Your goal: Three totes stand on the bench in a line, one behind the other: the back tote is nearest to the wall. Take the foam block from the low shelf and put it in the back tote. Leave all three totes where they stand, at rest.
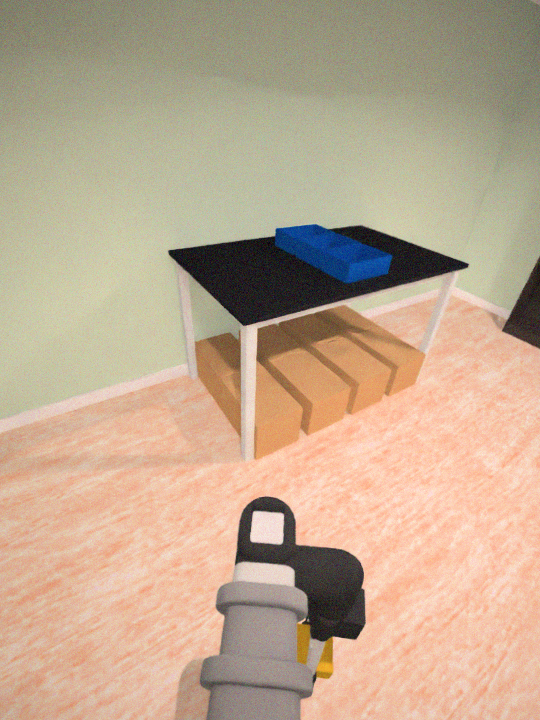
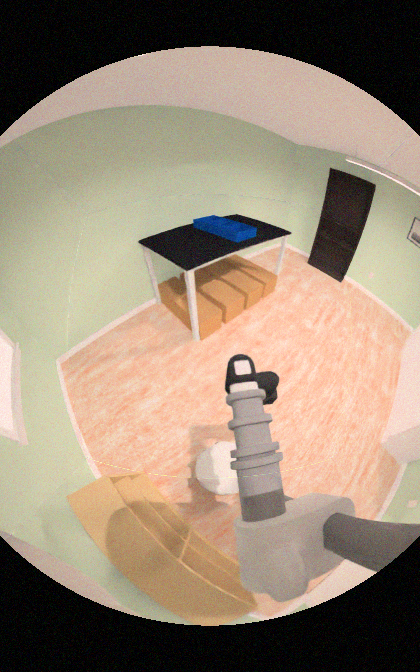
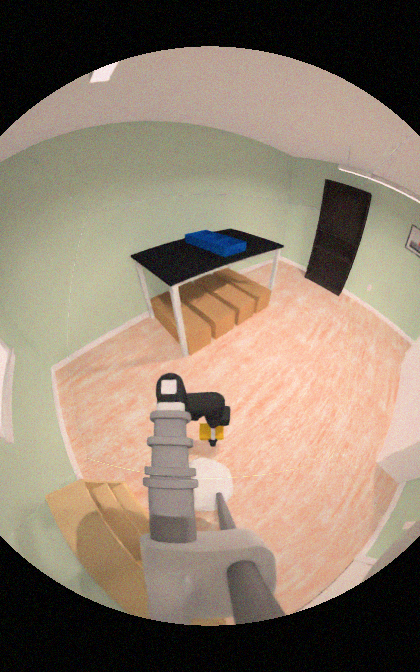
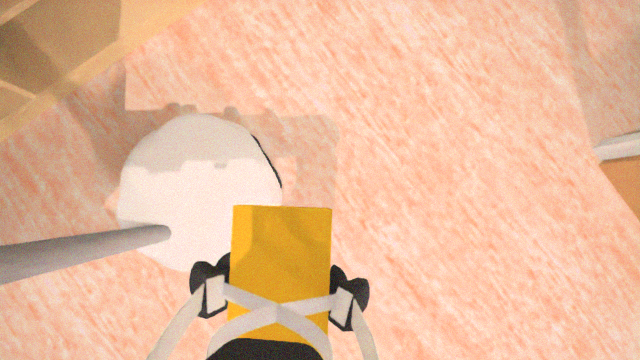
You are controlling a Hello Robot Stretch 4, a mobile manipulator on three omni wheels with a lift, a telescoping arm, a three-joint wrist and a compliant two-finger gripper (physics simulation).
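Places are measured from the robot's base along level axes (x ahead, y up, z right), in centimetres.
Pixels of known places: gripper, between the fingertips: [image 1: 307,653] [image 4: 282,279]; robot's base, origin of its link: [image 4: 214,194].
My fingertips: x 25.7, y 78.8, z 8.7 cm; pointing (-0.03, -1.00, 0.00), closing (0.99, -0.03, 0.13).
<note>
For each thing: its top centre in the pictures, then the offset to it from my fingertips. Level surfaces: height alone.
- yellow foam block, centre of its top: [image 4: 279,282] [image 1: 305,645] dz -0.8, dx +0.1, dy +4.4 cm
- black bench, height of its surface: dy +9.9 cm
- back tote, centre of its top: [image 1: 305,230] dz +2.2, dx +192.4, dy +19.9 cm
- front tote, centre of its top: [image 1: 357,253] dz +28.0, dx +155.9, dy +19.9 cm
The yellow foam block [image 1: 302,642] [image 3: 204,431] [image 4: 282,245] is held between the fingertips of my gripper [image 4: 282,279], which is shut on it. The block hangs above the floor beside the arm. Three blue totes stand in a line on the black bench [image 1: 220,279] [image 2: 170,245] [image 3: 165,260]. The back tote [image 1: 286,240] [image 2: 202,224] [image 3: 195,239] is nearest to the wall, and the front tote [image 1: 369,268] [image 2: 246,234] [image 3: 236,248] is nearest to the bench's front edge. The gripper is well away from the totes. The tote floors are hidden by their walls.
Several cardboard boxes [image 1: 319,395] [image 2: 207,317] [image 3: 197,332] stand under the bench between its white legs. The low wooden shelf [image 2: 90,500] [image 3: 67,505] is at the lower left. My white base [image 2: 215,470] [image 3: 215,487] [image 4: 185,200] is below the arm. A dark door [image 2: 345,225] [image 3: 340,235] is at the right.
</note>
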